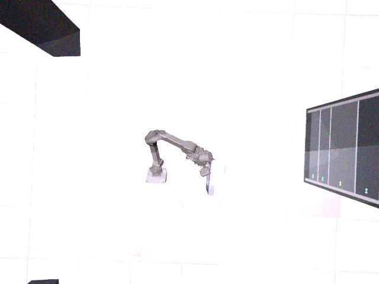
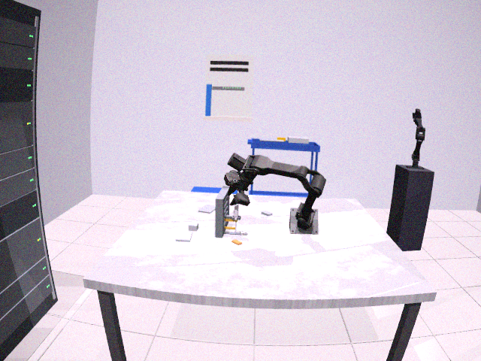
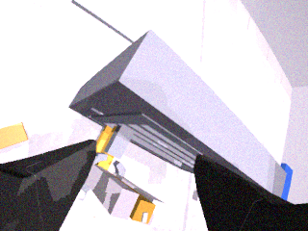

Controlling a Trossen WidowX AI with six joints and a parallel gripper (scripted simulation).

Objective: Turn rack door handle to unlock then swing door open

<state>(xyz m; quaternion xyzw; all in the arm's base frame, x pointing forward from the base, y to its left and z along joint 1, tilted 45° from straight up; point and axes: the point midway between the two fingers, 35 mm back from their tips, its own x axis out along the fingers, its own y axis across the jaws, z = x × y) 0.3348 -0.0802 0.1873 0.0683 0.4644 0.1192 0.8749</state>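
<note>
My gripper tip is 7 cm above the orange handle, 4 cm past it and 1 cm to the left of it. From my gripper tip the other things lie so: orange piece 17 cm below, 9 cm to the left, 4 cm behind.
</note>
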